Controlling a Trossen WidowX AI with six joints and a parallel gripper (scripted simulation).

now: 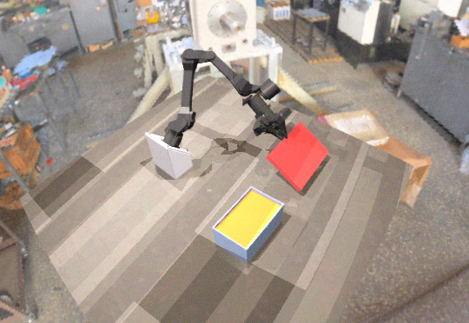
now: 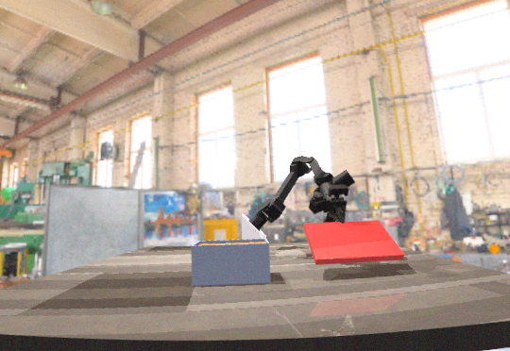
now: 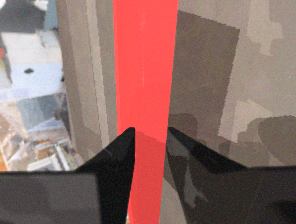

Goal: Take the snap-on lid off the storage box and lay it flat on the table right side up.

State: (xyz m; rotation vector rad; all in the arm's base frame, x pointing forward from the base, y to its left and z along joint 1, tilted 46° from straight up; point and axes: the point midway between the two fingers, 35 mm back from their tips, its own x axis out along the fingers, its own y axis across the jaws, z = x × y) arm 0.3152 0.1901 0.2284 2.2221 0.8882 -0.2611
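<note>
My gripper tip is now 7 cm short of the flat red lid and 4 cm above it. From my gripper tip the other things lie so: storage box: 10 cm ahead, 34 cm to the right, 8 cm below.
</note>
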